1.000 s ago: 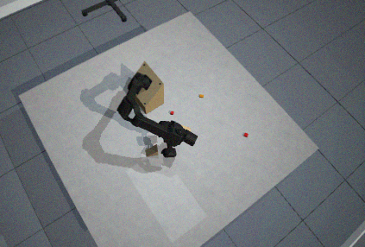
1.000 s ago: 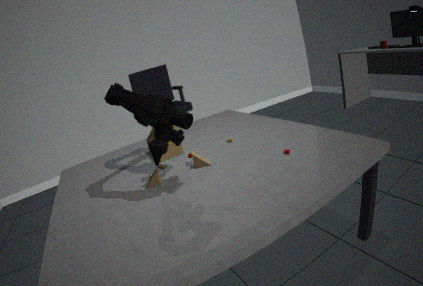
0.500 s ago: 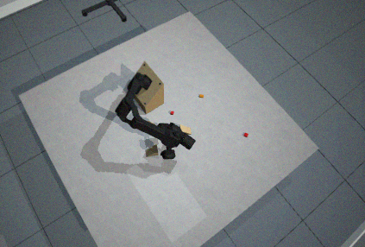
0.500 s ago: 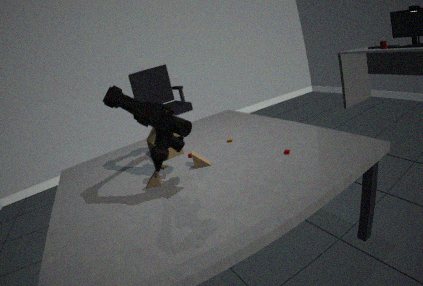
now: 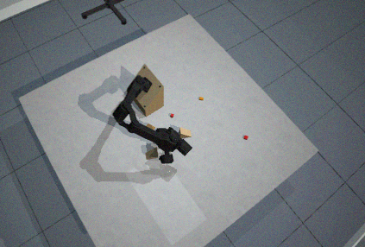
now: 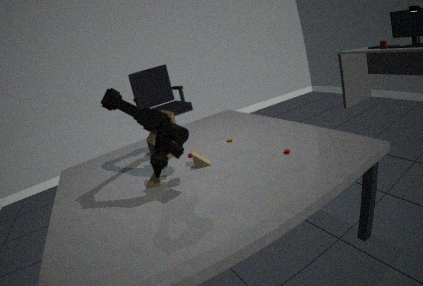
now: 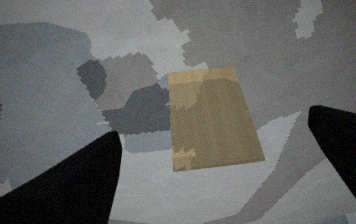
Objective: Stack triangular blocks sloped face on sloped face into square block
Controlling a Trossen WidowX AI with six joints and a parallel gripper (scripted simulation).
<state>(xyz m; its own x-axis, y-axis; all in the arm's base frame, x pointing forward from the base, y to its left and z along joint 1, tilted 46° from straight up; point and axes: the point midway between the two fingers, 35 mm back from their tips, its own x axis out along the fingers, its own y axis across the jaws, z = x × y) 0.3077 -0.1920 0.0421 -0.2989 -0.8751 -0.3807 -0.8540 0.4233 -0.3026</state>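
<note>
My gripper tip is 30 mm above the triangular wooden block, 20 mm to the left of it and 10 mm past it. The rest, counted from my gripper tip: orange bit: 430 mm to the left, 100 mm behind, 40 mm below; then tan piece: 150 mm behind, 70 mm to the left, 50 mm below.
</note>
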